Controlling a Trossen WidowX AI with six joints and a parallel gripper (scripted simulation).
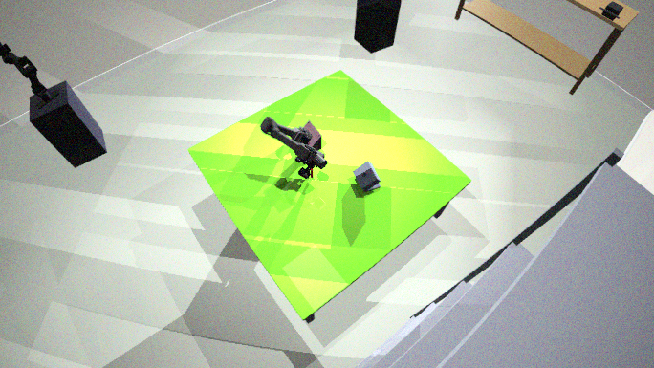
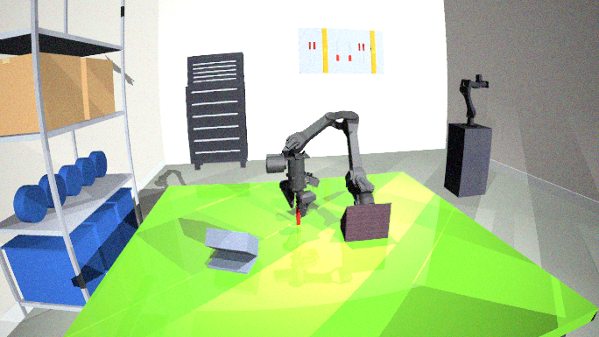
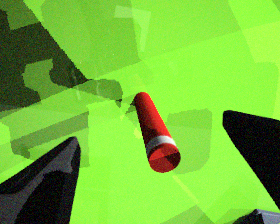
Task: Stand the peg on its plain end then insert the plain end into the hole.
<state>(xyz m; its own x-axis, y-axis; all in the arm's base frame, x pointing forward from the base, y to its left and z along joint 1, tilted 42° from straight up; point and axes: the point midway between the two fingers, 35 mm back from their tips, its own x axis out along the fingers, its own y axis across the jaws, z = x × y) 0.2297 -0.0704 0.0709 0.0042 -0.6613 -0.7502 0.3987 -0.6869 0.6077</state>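
Right now my gripper tip is 1 cm below the red peg. Also, from my gripper tip: grey sloped panel: 25 cm to the left, 20 cm ahead, 1 cm above.
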